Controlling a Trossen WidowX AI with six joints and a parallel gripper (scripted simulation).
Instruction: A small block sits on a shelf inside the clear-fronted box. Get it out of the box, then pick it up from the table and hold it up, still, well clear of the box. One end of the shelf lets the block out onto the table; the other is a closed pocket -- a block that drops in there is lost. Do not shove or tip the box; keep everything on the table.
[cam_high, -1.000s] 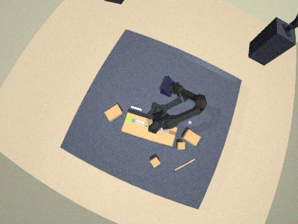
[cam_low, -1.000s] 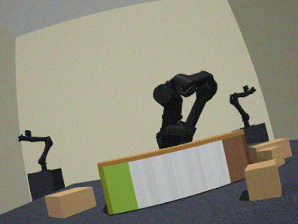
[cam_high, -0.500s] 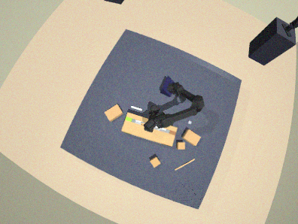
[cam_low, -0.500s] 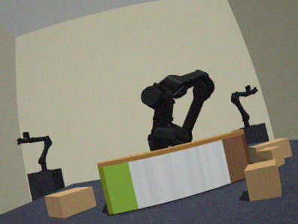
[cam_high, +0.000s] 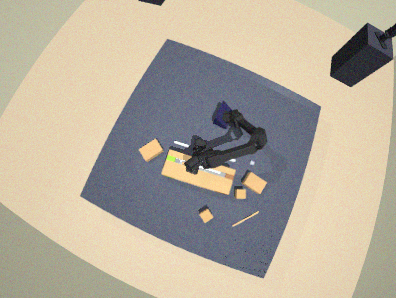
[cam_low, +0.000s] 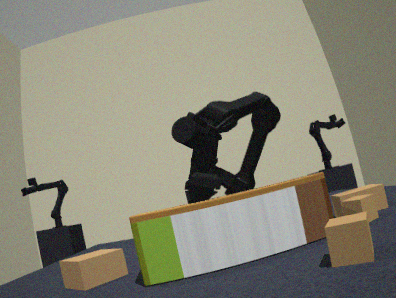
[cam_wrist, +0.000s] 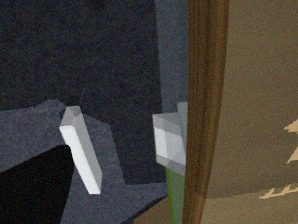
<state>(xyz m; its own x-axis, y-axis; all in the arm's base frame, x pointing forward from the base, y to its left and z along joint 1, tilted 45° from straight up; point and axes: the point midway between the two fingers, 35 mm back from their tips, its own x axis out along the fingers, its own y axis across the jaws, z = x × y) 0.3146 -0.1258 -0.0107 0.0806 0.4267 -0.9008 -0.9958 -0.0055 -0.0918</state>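
The tan block lies 60 mm ahead of my gripper tip and 20 mm to the right of it. Also, from my gripper tip: thin wooden stick (230 mm ahead, 450 mm to the left, 80 mm below); long tan box (30 mm ahead, 70 mm to the left, 20 mm below).
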